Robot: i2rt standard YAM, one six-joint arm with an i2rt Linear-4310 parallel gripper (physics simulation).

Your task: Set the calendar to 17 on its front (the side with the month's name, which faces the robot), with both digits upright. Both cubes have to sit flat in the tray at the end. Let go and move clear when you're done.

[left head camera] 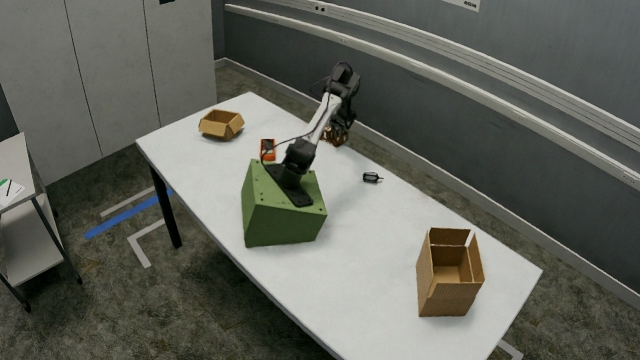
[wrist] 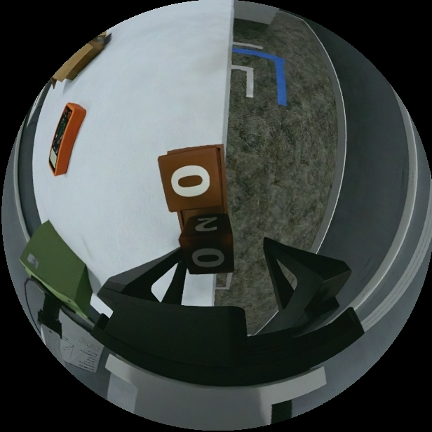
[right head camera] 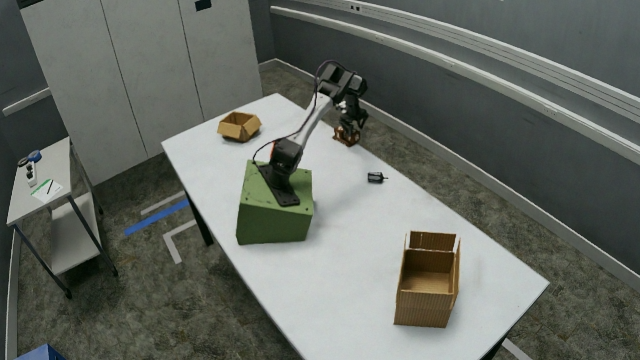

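The far brown cube (wrist: 190, 181) shows an upturned white 0 in the wrist view. The near brown cube (wrist: 207, 250) is in shadow, with a 0 on its upper face and a 2 on the side toward the far cube. Part of the brown tray (wrist: 185, 220) shows between them, by the table edge. The front digits and the month's name cannot be read. My gripper (wrist: 223, 247) (right head camera: 354, 126) is open, low over the near cube. The left finger in the wrist view is close beside that cube, and a wider gap lies toward the right finger. Nothing is held.
An orange multimeter (left head camera: 268, 150) (wrist: 67, 140) and a small open carton (left head camera: 221, 125) (right head camera: 240, 126) lie beyond the green base block (left head camera: 282, 220) (right head camera: 274, 220). A small black device (left head camera: 371, 177) (right head camera: 375, 177) lies near the table edge. A tall open carton (left head camera: 447, 300) (right head camera: 425, 307) stands at the other end.
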